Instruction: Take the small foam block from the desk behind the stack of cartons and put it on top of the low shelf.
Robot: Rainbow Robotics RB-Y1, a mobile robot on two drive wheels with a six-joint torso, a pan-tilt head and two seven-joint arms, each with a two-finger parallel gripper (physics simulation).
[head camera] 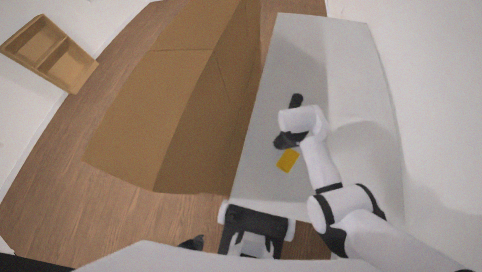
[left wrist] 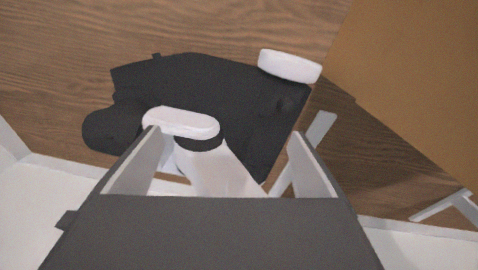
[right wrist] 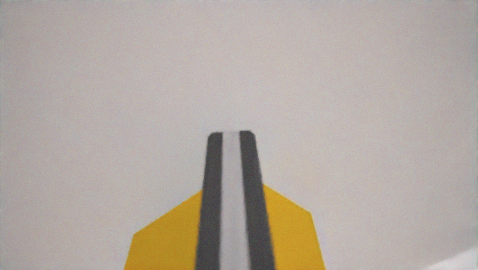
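Pixels of known places: left gripper, between the fingertips: [head camera: 200,246] [left wrist: 227,137]; right gripper, between the fingertips: [head camera: 285,146] [right wrist: 232,147]; robot's base, origin of its link: [head camera: 256,218].
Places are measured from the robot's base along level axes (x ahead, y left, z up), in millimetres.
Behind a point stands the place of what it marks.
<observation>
The small yellow foam block [head camera: 287,160] {x 359, y -68, z 765 mm} lies flat on the grey desk [head camera: 303,84] {x 823, y -119, z 720 mm}. My right gripper [head camera: 282,142] {x 432, y -57, z 721 mm} hangs over the desk just beyond the block, fingers shut with nothing between them. In the right wrist view the closed fingers [right wrist: 230,134] {x 432, y -57, z 721 mm} pass over the block [right wrist: 166,234] {x 374, y -42, z 734 mm}, which shows on both sides beneath them. My left gripper [head camera: 193,243] {x -143, y 262, z 534 mm} is low beside my base, open and empty; its wide fingers [left wrist: 227,160] {x -143, y 262, z 534 mm} frame my dark base [left wrist: 200,100] {x -259, y 107, z 169 mm}. The low wooden shelf [head camera: 49,54] {x 1286, y 3649, z 663 mm} stands at the far left against the wall.
A tall stack of brown cartons [head camera: 174,111] {x 345, y 270, z 1080 mm} stands on the wood floor between the desk and the shelf, close along the desk's left edge. A white wall runs behind the desk on the right. A desk leg [left wrist: 300,151] shows near my base.
</observation>
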